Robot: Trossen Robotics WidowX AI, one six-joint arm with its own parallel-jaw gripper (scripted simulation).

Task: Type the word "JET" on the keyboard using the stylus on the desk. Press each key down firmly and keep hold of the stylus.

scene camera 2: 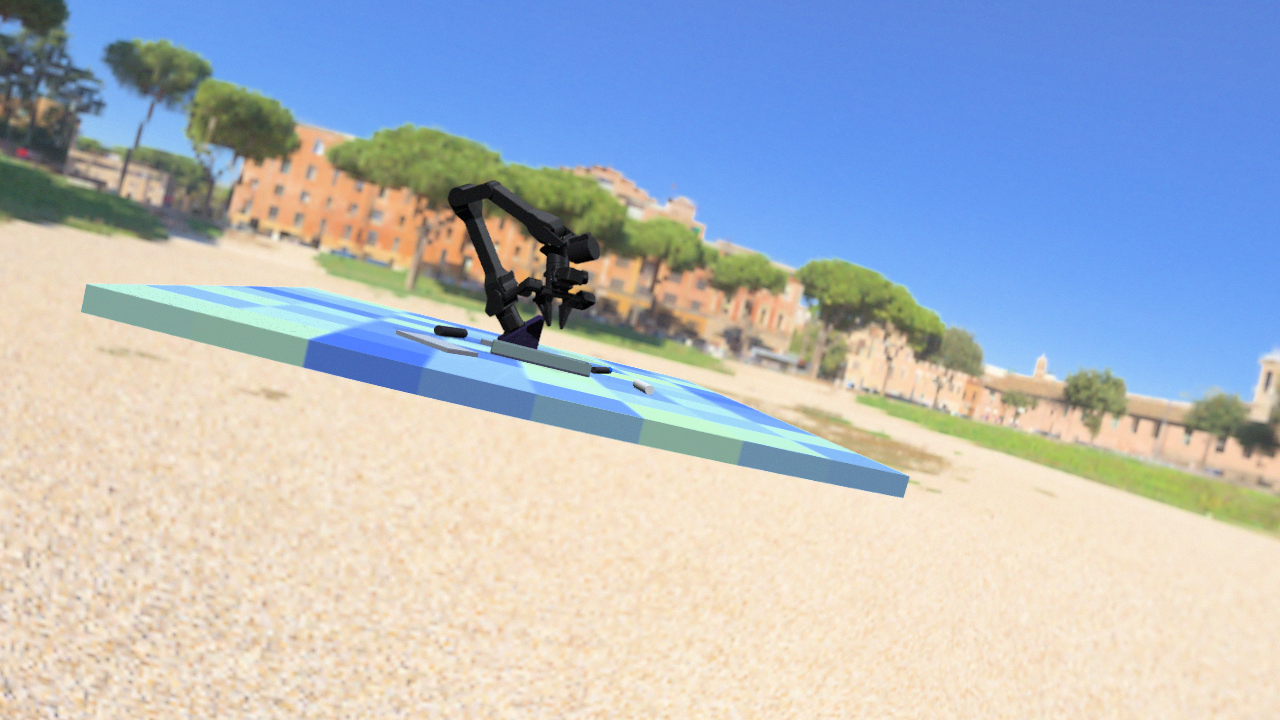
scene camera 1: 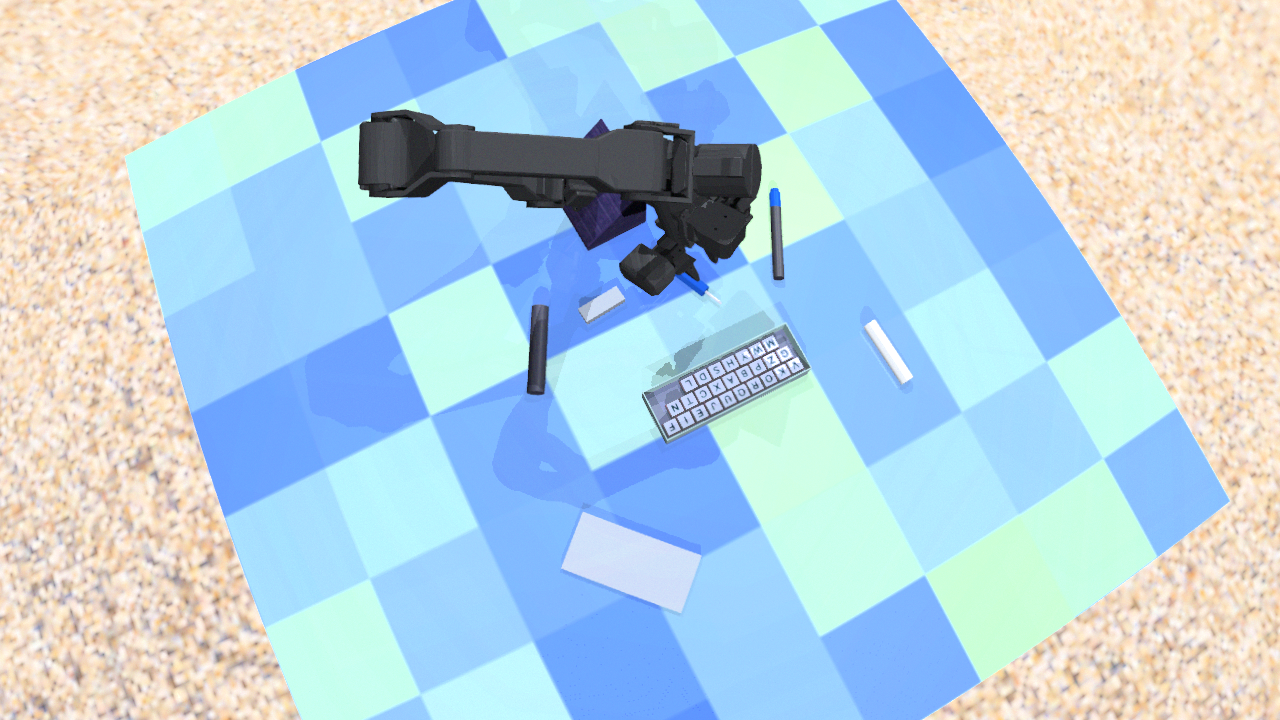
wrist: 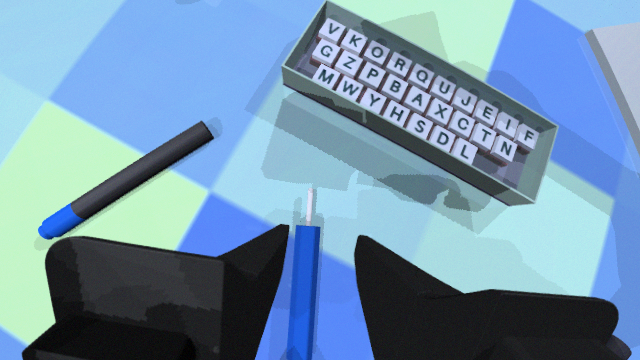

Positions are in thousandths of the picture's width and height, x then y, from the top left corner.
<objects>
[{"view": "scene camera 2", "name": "my gripper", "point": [434,455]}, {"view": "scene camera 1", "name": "my gripper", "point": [551,377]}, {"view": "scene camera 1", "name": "pen with blue cap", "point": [605,273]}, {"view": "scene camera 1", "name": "white cylinder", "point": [682,459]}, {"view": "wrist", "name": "my gripper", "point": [504,665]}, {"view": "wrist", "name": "pen with blue cap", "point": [309,376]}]
</objects>
